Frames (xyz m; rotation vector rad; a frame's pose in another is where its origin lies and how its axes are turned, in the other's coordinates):
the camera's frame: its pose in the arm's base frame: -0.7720 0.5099 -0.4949 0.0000 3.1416 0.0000
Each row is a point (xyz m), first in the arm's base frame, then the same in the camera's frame.
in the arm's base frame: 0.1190 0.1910 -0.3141
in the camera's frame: -0.8910 -0.3189 -0.1808
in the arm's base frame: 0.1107 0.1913 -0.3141
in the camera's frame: -0.8827 -0.3186 -0.1808
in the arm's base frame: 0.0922 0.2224 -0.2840
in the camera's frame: -0.8642 -0.2875 -0.2109
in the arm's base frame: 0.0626 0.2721 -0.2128
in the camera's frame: -0.8346 -0.2378 -0.2821
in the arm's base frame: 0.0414 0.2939 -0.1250
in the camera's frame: -0.8134 -0.2160 -0.3699
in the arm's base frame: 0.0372 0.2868 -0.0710
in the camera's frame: -0.8092 -0.2231 -0.4239
